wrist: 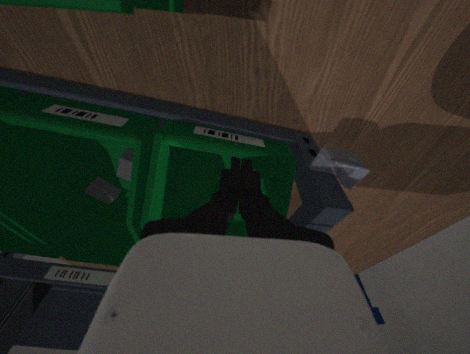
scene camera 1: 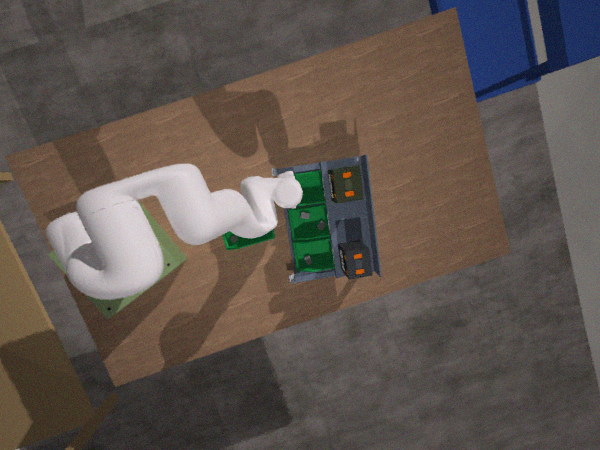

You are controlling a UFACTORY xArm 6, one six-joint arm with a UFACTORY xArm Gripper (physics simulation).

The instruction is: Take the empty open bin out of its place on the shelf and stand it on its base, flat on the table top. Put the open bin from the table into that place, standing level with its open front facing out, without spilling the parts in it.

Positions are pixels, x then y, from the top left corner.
green open bin: wrist 186,161; scene camera 1 311,182
green open bin: wrist; scene camera 1
same spot on green open bin: (scene camera 1: 301,229) = (wrist: 79,137)
